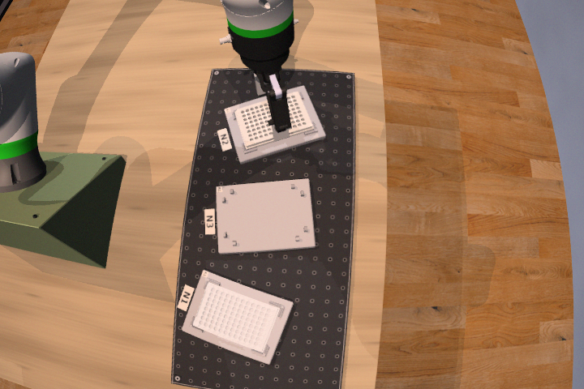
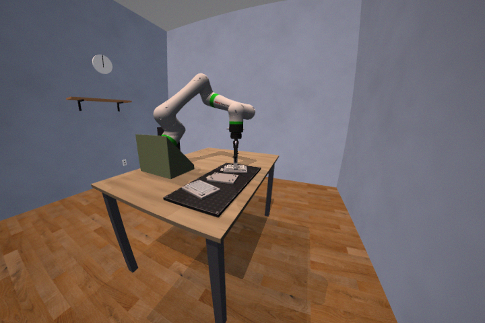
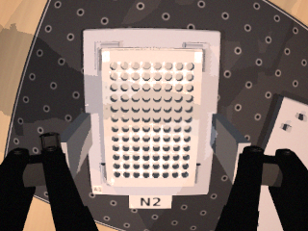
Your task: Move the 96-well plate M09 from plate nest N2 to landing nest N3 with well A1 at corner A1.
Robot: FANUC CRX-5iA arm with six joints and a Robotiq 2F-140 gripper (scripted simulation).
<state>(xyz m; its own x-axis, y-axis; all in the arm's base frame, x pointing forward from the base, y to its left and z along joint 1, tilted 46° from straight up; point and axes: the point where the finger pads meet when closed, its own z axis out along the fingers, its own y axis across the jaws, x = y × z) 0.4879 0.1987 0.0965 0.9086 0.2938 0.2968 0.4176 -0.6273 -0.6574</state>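
My gripper is now 60 mm above the nest N2. Also, from my hand: A1 mark (140 mm to the right, 80 mm behind, 50 mm below); landing nest N3 (180 mm to the right, 60 mm below, 10 mm ahead); N2 label (90 mm behind, 60 mm below, 40 mm to the right).
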